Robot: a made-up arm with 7 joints.
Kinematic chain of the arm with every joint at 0, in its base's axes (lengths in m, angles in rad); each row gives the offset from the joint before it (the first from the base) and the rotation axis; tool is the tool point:
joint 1: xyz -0.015 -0.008 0.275 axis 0 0.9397 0.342
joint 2: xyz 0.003 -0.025 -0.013 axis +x
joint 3: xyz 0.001 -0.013 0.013 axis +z
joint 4: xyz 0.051 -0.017 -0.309 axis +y
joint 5: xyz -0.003 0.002 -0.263 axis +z
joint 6: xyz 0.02 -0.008 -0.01 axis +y
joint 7: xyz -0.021 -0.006 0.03 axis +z
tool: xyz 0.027 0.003 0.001
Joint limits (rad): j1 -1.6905..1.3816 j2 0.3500..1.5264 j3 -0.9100..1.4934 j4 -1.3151..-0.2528 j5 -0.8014..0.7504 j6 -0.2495..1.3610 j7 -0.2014..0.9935
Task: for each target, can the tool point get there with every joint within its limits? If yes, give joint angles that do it. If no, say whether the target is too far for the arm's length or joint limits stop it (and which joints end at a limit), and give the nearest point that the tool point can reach.
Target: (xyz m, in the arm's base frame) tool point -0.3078 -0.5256 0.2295
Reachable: no: joint limits stop it (at a limit: joint 1, joint 2, joint 3, joint 4, joint 5, joint 7) | nearest point -0.3286 -0.2426 -0.0326 | short by 0.386 m
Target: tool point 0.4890 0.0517 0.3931
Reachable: yes | joints -1.3185 0.5146 0.4290 -0.6455 -0.1618 0.0773 -0.0908
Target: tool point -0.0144 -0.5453 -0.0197
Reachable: no: joint limits stop it (at a limit: joint 2, joint 3, joint 4, joint 6, joint 7) | nearest point -0.0126 -0.1898 -0.1857 | short by 0.392 m
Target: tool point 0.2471 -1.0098 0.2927
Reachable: no: too far | nearest point 0.3037 -0.3855 0.3457 | short by 0.629 m
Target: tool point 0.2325 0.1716 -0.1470
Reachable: yes | joints -0.0697 0.6547 -0.3459 -0.7327 0.2233 0.2248 0.8252
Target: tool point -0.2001 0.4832 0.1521
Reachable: yes | joints 1.0435 1.1404 0.8568 -0.3598 -0.3713 1.1542 0.2806
